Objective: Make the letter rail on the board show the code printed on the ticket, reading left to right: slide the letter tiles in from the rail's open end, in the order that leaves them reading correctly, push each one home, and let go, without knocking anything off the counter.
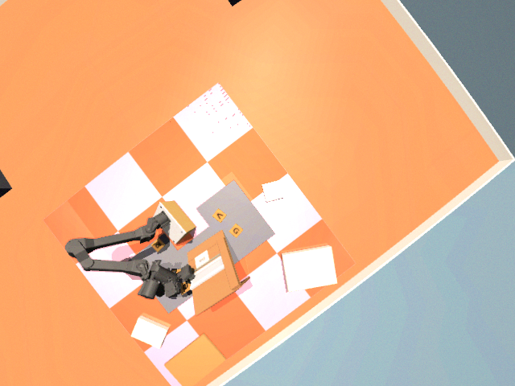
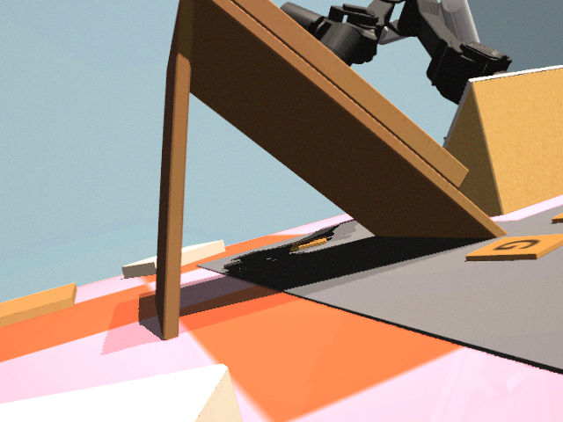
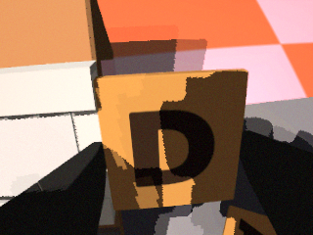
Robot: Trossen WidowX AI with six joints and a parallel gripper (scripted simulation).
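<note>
Right now my gripper tip is 5 cm past the white ticket, 11 cm to the right of it and 7 cm above it. From my gripper tip the other things lie so: orange d tile (right at my gripper tip); grey mat (14 cm behind, 11 cm to the left, 16 cm below); z tile (25 cm behind, 8 cm to the right, 15 cm below).
</note>
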